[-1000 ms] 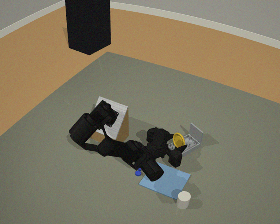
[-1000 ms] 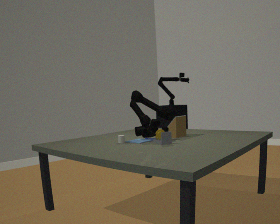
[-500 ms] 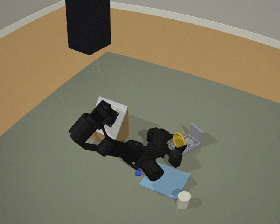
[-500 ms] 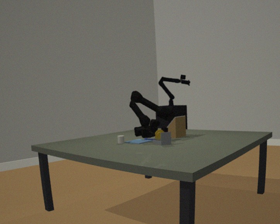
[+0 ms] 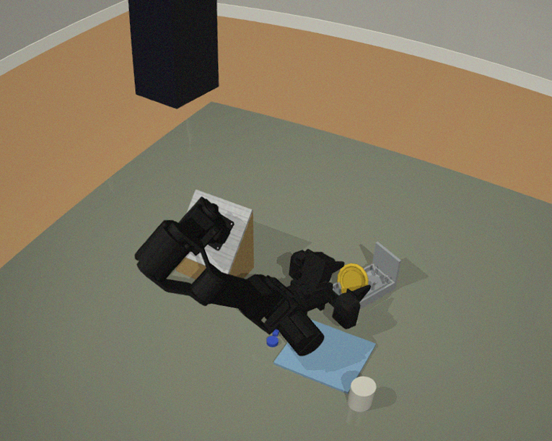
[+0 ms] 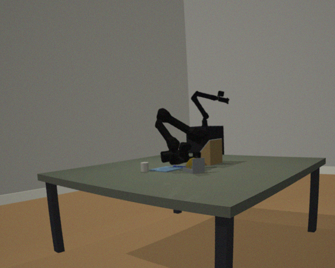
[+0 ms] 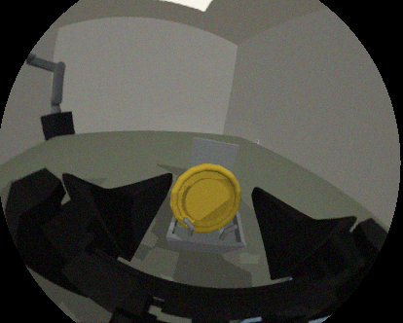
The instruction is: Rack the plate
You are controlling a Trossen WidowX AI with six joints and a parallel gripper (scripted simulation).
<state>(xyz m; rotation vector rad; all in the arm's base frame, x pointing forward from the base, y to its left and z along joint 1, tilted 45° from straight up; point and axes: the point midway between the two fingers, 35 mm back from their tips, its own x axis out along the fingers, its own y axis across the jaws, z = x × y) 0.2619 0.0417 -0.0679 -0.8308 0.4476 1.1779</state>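
The yellow plate lies 2 cm below my gripper tip. The rest, counted from my gripper tip: grey dish rack 3 cm below, 2 cm to the left, 1 cm ahead; then blue spoon 18 cm to the right, 6 cm behind, 5 cm below; then light blue mat 17 cm to the right, 5 cm below, 4 cm ahead.
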